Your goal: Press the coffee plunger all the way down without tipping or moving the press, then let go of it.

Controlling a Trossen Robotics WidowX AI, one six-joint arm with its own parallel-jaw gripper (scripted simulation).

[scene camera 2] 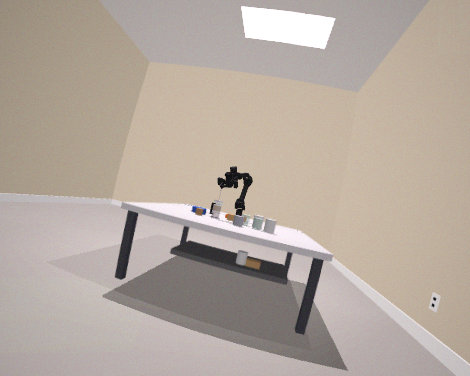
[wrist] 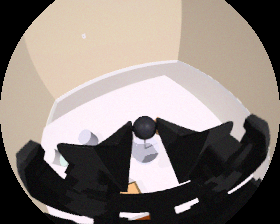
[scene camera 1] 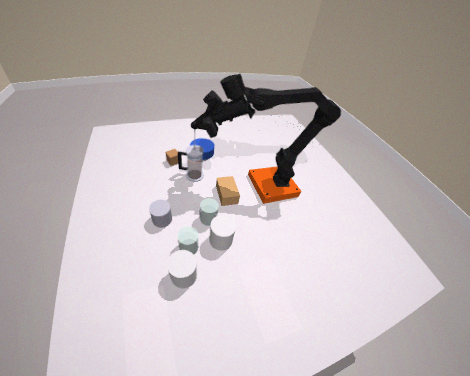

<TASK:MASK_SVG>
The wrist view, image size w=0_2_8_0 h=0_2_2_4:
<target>my gripper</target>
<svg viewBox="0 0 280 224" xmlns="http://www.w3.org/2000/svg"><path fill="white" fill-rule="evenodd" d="M44 212L45 216L56 224L82 224ZM270 128L265 119L250 113L245 118L245 134L240 142L231 136L232 122L197 132L156 118L157 133L177 183L182 183L159 192L126 193L132 152L131 121L96 146L57 143L57 151L69 163L65 179L45 161L44 147L35 141L27 141L15 154L16 169L31 197L56 211L94 219L90 224L224 224L260 186L261 178L256 181L251 177L235 192L227 193L266 161ZM119 216L120 212L150 213L150 219L130 221L129 218ZM199 199L199 202L191 204L190 209L175 213L176 206L191 202L191 199Z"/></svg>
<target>coffee press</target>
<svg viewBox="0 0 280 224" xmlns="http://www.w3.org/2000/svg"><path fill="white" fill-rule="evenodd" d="M141 116L136 118L134 124L132 124L132 132L134 132L137 138L132 142L131 153L136 162L150 164L159 154L159 143L157 143L156 139L152 138L156 132L156 122L149 116Z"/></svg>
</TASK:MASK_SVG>
